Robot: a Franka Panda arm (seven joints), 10 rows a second.
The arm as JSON. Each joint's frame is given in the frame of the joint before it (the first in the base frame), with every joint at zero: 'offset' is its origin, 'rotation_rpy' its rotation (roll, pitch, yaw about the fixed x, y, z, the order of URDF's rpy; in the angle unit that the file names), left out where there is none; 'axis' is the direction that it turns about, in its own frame. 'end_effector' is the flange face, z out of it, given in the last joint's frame.
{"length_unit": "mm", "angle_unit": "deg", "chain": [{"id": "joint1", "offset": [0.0, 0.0, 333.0], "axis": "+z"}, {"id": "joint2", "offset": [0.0, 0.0, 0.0], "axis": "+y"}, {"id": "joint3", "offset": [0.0, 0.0, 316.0], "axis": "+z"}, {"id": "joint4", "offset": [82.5, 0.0, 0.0], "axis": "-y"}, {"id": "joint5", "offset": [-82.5, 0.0, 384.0], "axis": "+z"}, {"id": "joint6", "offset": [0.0, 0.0, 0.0], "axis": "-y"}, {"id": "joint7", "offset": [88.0, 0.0, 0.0], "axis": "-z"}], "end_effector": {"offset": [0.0, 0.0, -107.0], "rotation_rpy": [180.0, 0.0, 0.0]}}
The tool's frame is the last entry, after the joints.
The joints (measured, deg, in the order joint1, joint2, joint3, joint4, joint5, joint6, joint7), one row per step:
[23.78, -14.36, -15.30, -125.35, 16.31, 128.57, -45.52]
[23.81, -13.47, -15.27, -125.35, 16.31, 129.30, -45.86]
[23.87, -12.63, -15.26, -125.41, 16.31, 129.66, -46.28]
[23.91, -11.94, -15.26, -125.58, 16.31, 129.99, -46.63]
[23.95, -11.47, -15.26, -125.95, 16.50, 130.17, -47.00]
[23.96, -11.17, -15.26, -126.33, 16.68, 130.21, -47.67]
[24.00, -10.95, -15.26, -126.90, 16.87, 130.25, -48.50]
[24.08, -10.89, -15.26, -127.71, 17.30, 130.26, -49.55]
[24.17, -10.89, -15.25, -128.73, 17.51, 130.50, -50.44]
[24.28, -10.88, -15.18, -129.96, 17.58, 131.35, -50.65]
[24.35, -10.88, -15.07, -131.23, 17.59, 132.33, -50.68]
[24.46, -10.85, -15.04, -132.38, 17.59, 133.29, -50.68]
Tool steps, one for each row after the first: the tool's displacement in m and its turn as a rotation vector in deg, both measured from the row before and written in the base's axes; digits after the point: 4 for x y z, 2 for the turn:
[0.0036, 0.0013, -0.0062, -0.42, 0.01, 0.13]
[0.0026, 0.0015, -0.0071, -0.44, 0.35, 0.34]
[0.0018, 0.0010, -0.0069, -0.38, 0.38, 0.27]
[0.0004, 0.0009, -0.0069, -0.16, 0.54, 0.27]
[-0.0003, 0.0005, -0.0058, -0.17, 0.44, 0.56]
[-0.0012, 0.0006, -0.0067, -0.19, 0.50, 0.74]
[-0.0026, 0.0009, -0.0074, 0.01, 0.59, 0.90]
[-0.0032, 0.0007, -0.0082, -0.15, 0.54, 0.81]
[-0.0032, 0.0010, -0.0090, -0.18, 0.36, 0.14]
[-0.0034, 0.0008, -0.0089, -0.22, 0.30, -0.04]
[-0.0030, 0.0004, -0.0082, -0.21, 0.24, -0.10]

